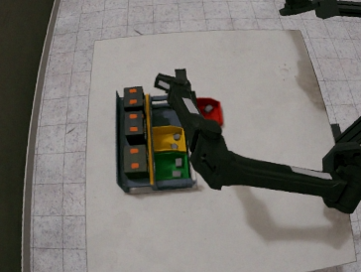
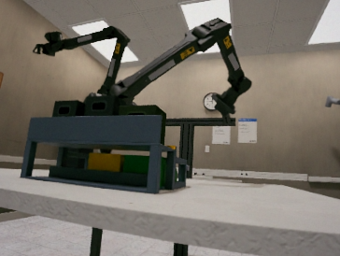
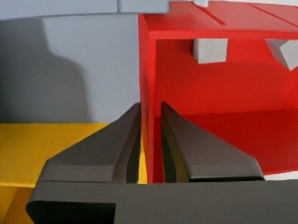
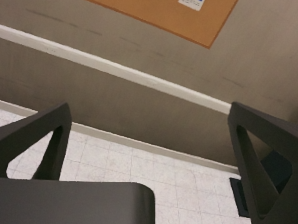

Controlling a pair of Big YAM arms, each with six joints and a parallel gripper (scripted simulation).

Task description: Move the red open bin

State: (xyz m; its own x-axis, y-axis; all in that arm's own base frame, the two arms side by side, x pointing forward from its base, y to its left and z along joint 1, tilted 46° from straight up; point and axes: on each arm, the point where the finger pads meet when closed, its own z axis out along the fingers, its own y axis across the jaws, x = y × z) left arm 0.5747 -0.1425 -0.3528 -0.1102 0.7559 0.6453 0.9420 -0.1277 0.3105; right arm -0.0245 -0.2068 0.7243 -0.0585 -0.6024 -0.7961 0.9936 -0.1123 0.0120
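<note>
Right now my left hand is 80 mm past the red bin and 40 mm above it. Round my left hand: green bin 230 mm to the left, 80 mm ahead, 40 mm below; then yellow bin 120 mm to the left, 80 mm ahead, 40 mm below.
</note>
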